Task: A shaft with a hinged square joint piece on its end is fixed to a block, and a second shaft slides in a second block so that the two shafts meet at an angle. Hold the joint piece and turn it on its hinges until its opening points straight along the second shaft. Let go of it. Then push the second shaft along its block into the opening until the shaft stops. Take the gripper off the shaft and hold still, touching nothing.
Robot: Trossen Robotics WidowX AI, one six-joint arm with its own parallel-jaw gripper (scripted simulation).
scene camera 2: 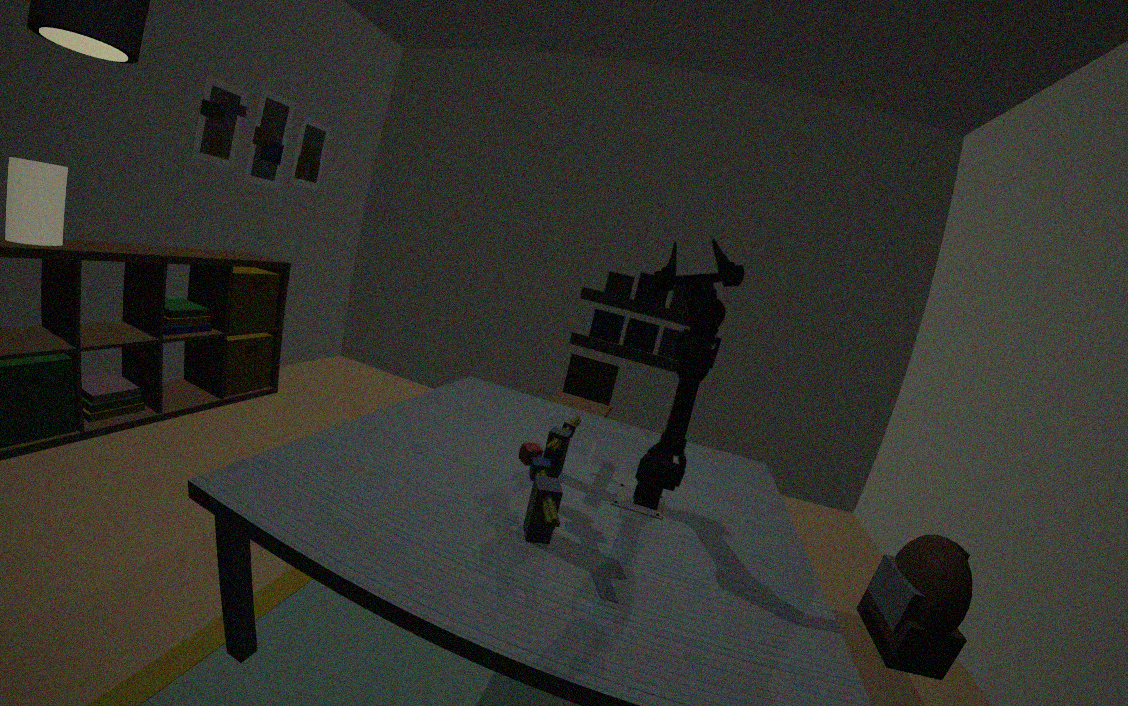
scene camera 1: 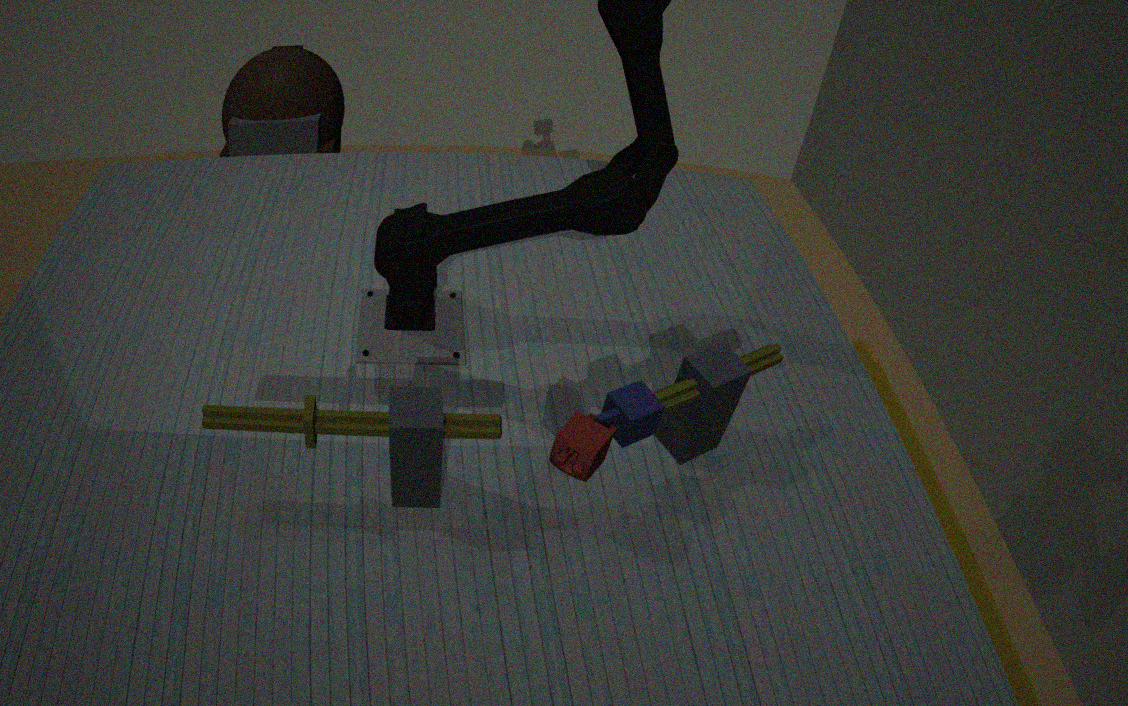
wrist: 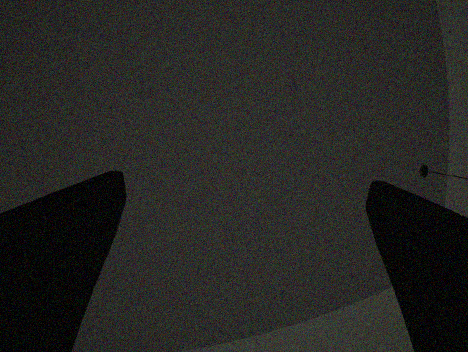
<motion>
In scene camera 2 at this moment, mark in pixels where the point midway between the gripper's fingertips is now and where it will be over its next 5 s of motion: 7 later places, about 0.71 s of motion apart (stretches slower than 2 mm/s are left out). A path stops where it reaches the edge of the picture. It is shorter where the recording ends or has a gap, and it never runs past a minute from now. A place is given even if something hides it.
My gripper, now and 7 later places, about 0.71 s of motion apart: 694,241; 676,243; 618,269; 559,314; 524,380; 515,402; 480,392; 462,400
</motion>
